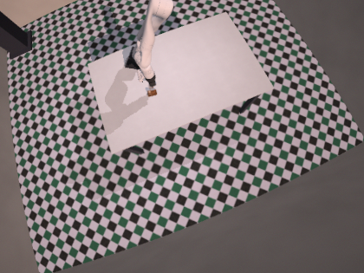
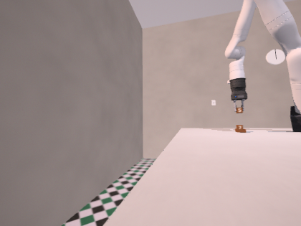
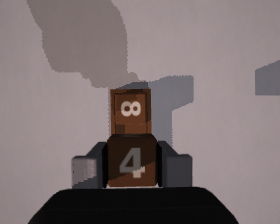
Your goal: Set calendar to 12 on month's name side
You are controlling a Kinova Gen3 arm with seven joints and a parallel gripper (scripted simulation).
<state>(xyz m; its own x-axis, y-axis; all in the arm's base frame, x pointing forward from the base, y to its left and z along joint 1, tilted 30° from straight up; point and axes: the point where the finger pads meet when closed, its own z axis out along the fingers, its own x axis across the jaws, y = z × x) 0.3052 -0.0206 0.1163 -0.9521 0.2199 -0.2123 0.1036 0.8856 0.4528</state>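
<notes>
Now: hand 1 cm above the brown cube. Round my hand: brown wooden tray 2 cm to the right, 13 cm below.
</notes>
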